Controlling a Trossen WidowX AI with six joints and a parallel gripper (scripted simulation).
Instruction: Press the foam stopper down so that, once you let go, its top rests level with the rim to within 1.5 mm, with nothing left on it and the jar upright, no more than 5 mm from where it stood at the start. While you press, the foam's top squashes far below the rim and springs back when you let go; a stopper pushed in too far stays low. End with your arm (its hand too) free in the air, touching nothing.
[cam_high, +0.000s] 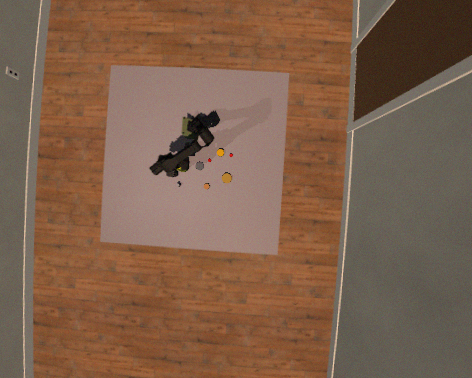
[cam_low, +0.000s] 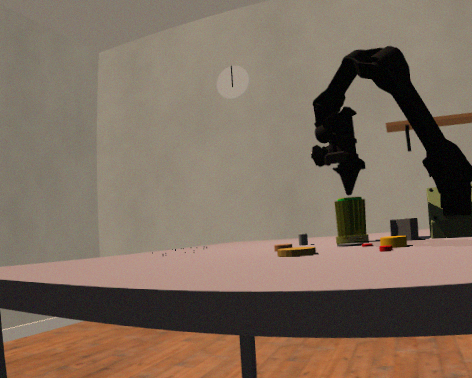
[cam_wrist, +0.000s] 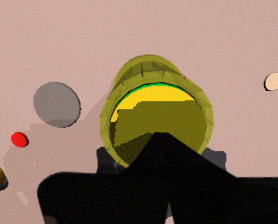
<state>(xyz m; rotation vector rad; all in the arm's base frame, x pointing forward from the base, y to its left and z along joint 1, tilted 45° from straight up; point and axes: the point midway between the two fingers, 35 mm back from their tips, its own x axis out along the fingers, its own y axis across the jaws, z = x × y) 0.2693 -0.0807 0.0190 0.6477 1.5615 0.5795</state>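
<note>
Now: the foam stopper 5 cm below my hand. Also, from my hand: grey block: 14 cm behind, 13 cm below, 6 cm to the left; grey disc: 15 cm below, 12 cm to the left, 2 cm behind; small grey cylinder: 14 cm below, 14 cm ahead, 1 cm to the right.
</note>
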